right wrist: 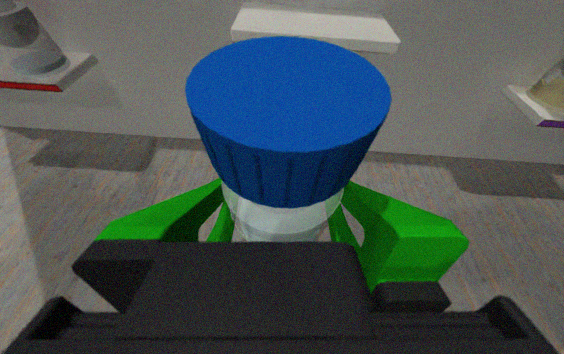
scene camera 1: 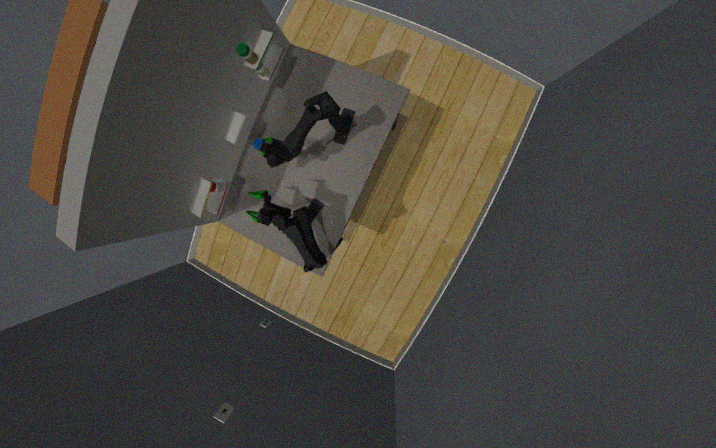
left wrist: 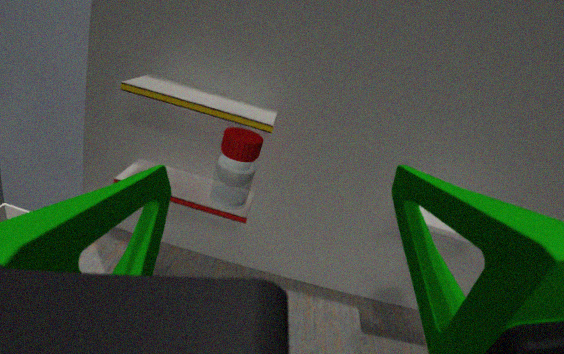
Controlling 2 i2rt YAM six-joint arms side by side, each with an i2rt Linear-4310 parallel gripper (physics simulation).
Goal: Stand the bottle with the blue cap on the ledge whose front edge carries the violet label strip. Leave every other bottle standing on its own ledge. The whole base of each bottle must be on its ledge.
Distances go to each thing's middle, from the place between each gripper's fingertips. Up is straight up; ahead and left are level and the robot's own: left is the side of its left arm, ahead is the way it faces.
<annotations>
I see my left gripper 27 cm to the left of the blue-capped bottle (right wrist: 286, 121), 13 cm above it and 9 cm short of it. The rest, counted from my left hand: red-capped bottle (left wrist: 235, 168) 30 cm ahead, 14 cm below, 3 cm to the left; red-strip ledge (left wrist: 184, 185) 31 cm ahead, 20 cm below, 10 cm to the left; yellow-strip ledge (left wrist: 151, 82) 31 cm ahead, 10 cm to the left, 6 cm below.
I see my right gripper 20 mm past the blue-capped bottle and 30 mm below it. From my right hand the other things lie so: red-capped bottle 190 mm ahead, 300 mm to the left, 20 mm above; then red-strip ledge 200 mm ahead, 370 mm to the left, 40 mm below; then yellow-strip ledge 200 mm ahead, 370 mm to the left, 100 mm above.
</annotations>
